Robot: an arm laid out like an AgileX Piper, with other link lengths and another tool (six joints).
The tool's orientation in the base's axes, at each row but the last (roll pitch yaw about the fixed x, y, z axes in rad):
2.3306, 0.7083, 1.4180
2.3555, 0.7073, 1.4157
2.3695, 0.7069, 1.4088
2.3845, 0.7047, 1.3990
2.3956, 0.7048, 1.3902
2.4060, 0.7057, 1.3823
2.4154, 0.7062, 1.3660
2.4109, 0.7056, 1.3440
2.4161, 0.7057, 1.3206
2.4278, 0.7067, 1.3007
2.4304, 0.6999, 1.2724
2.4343, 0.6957, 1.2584
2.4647, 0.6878, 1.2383
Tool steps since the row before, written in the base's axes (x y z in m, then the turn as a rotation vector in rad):
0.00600, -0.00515, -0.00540, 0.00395, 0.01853, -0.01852
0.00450, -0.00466, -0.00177, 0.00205, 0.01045, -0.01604
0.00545, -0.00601, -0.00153, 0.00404, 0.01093, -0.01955
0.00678, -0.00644, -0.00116, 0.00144, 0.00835, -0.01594
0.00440, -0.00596, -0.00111, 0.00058, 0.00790, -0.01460
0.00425, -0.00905, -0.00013, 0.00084, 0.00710, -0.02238
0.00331, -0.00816, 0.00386, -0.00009, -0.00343, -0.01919
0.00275, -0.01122, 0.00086, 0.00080, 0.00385, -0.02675
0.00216, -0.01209, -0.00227, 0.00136, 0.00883, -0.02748
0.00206, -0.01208, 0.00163, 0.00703, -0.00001, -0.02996
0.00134, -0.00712, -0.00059, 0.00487, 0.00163, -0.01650
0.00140, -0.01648, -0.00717, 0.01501, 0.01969, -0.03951
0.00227, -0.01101, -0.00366, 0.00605, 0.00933, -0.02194
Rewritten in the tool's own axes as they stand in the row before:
0.00034, -0.00032, 0.00956, 0.02641, -0.00053, 0.00200
-0.00182, 0.00090, 0.00640, 0.01851, -0.00344, 0.00402
-0.00285, 0.00145, 0.00761, 0.02139, -0.00359, 0.00688
-0.00320, 0.00274, 0.00843, 0.01678, -0.00458, 0.00483
-0.00314, 0.00116, 0.00670, 0.01546, -0.00471, 0.00384
-0.00608, 0.00076, 0.00790, 0.01994, -0.00870, 0.00886
-0.00807, 0.00246, 0.00461, 0.00988, -0.01069, 0.01296
-0.00841, -0.00015, 0.00797, 0.02034, -0.01195, 0.01321
-0.00704, -0.00215, 0.01009, 0.02459, -0.01070, 0.01076
-0.00949, 0.00003, 0.00792, 0.02087, -0.00900, 0.02074
-0.00452, -0.00043, 0.00567, 0.01292, -0.00382, 0.01083
-0.00711, -0.00507, 0.01577, 0.04325, -0.00372, 0.01703
-0.00514, -0.00114, 0.01058, 0.02227, -0.00424, 0.00955

